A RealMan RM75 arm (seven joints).
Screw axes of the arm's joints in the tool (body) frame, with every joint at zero. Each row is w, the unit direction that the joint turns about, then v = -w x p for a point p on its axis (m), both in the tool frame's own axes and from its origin. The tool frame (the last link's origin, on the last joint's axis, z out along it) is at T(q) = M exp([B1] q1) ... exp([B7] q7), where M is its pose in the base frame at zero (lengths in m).
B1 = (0, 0, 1, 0, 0, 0)
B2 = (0, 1, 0, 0.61, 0, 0)
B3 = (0, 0, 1, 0, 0, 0)
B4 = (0, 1, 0, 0.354, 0, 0)
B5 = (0, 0, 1, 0, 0, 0)
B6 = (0, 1, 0, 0.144, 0, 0)
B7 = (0, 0, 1, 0, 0, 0)
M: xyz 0 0 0.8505 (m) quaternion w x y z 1 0 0 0
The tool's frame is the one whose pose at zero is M.
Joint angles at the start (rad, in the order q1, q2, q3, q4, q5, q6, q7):
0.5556, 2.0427, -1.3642, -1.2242, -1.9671, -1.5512, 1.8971
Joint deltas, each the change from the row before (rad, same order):
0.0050, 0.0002, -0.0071, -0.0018, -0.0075, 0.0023, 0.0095
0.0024, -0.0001, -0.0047, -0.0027, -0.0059, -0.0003, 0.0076
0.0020, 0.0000, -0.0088, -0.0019, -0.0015, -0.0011, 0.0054
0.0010, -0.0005, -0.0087, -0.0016, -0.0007, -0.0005, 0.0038
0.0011, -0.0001, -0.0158, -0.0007, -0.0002, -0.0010, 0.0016
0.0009, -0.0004, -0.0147, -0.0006, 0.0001, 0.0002, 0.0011
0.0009, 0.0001, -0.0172, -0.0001, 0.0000, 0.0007, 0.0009
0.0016, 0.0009, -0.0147, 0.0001, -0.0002, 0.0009, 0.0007
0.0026, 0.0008, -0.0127, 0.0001, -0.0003, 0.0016, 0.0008
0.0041, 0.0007, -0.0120, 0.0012, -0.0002, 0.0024, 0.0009
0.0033, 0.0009, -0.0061, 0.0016, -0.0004, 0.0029, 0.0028
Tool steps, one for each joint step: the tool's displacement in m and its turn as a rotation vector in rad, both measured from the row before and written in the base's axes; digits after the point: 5 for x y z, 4 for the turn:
-0.00124, 0.00032, -0.00127, -0.0022, -0.0099, 0.0000
-0.00059, -0.00009, -0.00063, -0.0023, -0.0079, -0.0007
-0.00103, -0.00093, -0.00142, -0.0071, -0.0057, 0.0024
-0.00064, -0.00095, -0.00127, -0.0062, -0.0052, 0.0026
-0.00080, -0.00205, -0.00274, -0.0126, -0.0080, 0.0074
-0.00066, -0.00177, -0.00244, -0.0105, -0.0072, 0.0070
-0.00068, -0.00215, -0.00306, -0.0123, -0.0080, 0.0078
-0.00094, -0.00183, -0.00285, -0.0107, -0.0064, 0.0074
-0.00119, -0.00133, -0.00246, -0.0084, -0.0054, 0.0074
-0.00143, -0.00095, -0.00240, -0.0075, -0.0051, 0.0075
-0.00105, -0.00019, -0.00148, -0.0029, -0.0024, 0.0017

